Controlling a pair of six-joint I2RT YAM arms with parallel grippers.
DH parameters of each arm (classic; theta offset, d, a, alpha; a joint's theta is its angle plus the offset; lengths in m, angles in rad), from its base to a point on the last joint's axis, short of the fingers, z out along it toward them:
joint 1: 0 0.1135 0.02 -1.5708
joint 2: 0 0 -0.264 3.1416
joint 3: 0.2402 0 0.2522 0
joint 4: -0.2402 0 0.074 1.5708
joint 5: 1.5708 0 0 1.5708
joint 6: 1.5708 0.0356 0 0
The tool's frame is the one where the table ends.
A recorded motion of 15 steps. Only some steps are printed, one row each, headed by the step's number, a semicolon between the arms.
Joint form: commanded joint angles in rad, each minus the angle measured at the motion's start. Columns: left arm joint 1, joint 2, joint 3, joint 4, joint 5, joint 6; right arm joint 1, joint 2, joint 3, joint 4, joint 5, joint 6.
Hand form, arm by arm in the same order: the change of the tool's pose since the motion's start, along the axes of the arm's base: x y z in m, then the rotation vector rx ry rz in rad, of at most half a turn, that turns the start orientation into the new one. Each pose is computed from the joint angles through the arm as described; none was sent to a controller.
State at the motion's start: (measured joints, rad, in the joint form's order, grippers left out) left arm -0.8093 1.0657 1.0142 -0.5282 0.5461 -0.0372; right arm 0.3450 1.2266 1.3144 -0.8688 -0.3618 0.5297
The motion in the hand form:
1: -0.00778 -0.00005 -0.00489 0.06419 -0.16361 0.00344; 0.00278 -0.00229 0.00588 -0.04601 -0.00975 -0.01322
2: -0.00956 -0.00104 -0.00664 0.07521 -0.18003 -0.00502; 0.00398 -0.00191 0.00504 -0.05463 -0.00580 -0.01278
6: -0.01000 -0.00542 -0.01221 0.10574 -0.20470 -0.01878; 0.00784 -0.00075 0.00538 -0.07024 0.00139 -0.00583
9: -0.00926 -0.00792 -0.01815 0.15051 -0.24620 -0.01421; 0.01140 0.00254 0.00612 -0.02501 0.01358 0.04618
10: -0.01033 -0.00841 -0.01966 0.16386 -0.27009 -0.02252; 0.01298 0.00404 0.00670 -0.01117 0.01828 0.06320
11: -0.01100 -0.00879 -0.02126 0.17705 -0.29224 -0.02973; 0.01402 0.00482 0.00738 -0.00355 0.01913 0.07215
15: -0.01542 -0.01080 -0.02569 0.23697 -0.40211 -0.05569; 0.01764 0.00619 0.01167 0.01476 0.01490 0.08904
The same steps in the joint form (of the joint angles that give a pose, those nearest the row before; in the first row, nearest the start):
1: -0.0438 -0.0288 -0.0302 0.0059 -0.1293 0.1261; -0.0075 0.0191 0.0434 -0.0408 0.0371 -0.0305
2: -0.0547 -0.0302 -0.0357 0.0051 -0.1425 0.1425; -0.0069 0.0254 0.0468 -0.0460 0.0422 -0.0353
6: -0.0727 -0.0158 -0.0433 0.0066 -0.1692 0.1738; -0.0071 0.0464 0.0674 -0.0623 0.0463 -0.0494
9: -0.0844 -0.0045 -0.0527 0.0058 -0.2191 0.2151; -0.0089 0.0647 0.0805 -0.0577 -0.0246 -0.0567
10: -0.0916 -0.0055 -0.0574 0.0055 -0.2341 0.2390; -0.0082 0.0734 0.0885 -0.0581 -0.0464 -0.0587
11: -0.0970 -0.0057 -0.0621 0.0056 -0.2477 0.2618; -0.0081 0.0786 0.0942 -0.0577 -0.0580 -0.0601
15: -0.1296 -0.0103 -0.0769 0.0062 -0.3262 0.3613; -0.0108 0.0954 0.1208 -0.0594 -0.0833 -0.0634

